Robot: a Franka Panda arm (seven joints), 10 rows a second.
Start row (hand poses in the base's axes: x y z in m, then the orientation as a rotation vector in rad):
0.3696, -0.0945, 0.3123, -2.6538, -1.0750, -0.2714
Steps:
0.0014, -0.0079, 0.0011, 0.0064, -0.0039, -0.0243
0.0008, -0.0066, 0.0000, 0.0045, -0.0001, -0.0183
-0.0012, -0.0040, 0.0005, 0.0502, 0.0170, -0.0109
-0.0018, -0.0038, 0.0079, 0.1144, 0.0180, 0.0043
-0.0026, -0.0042, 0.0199, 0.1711, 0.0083, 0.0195
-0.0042, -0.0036, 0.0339, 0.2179, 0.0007, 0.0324
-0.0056, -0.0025, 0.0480, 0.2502, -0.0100, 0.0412
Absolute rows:
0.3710, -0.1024, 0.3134, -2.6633, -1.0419, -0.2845
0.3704, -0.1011, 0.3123, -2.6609, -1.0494, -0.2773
0.3684, -0.0985, 0.3128, -2.6136, -1.0351, -0.2739
0.3678, -0.0983, 0.3202, -2.5478, -1.0278, -0.2984
0.3670, -0.0987, 0.3322, -2.4899, -1.0260, -0.3326
0.3654, -0.0981, 0.3462, -2.4416, -1.0242, -0.3593
0.3640, -0.0970, 0.3603, -2.4088, -1.0242, -0.3844

